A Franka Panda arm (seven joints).
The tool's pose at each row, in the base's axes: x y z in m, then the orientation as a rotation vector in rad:
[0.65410 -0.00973 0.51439 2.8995 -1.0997 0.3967]
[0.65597 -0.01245 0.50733 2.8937 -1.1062 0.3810]
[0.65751 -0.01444 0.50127 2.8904 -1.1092 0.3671]
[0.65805 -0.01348 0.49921 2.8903 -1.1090 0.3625]
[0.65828 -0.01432 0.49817 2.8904 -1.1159 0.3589]
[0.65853 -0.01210 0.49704 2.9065 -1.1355 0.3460]
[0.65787 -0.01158 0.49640 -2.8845 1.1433 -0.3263]
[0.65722 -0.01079 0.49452 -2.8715 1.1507 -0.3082]
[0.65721 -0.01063 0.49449 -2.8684 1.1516 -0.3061]
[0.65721 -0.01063 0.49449 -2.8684 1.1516 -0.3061]
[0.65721 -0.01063 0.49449 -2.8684 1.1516 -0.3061]
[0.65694 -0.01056 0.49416 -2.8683 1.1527 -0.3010]
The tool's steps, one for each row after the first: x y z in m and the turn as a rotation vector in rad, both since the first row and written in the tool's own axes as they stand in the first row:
[0.00142 0.00135 0.00754 -0.0087 -0.0071 0.0045]
[0.00236 0.00230 0.01397 -0.0155 -0.0139 0.0065]
[0.00163 0.00138 0.01599 -0.0172 -0.0164 0.0063]
[0.00209 0.00194 0.01713 -0.0166 -0.0193 0.0106]
[0.00056 0.00019 0.01805 -0.0020 -0.0353 0.0210]
[-0.00041 0.00028 0.01847 0.0148 -0.0539 0.0337]
[-0.00185 0.00025 0.02006 0.0203 -0.0677 0.0424]
[-0.00196 0.00014 0.02007 0.0223 -0.0697 0.0441]
[-0.00196 0.00014 0.02007 0.0223 -0.0697 0.0441]
[-0.00196 0.00014 0.02007 0.0223 -0.0697 0.0441]
[-0.00228 0.00029 0.02032 0.0212 -0.0729 0.0447]

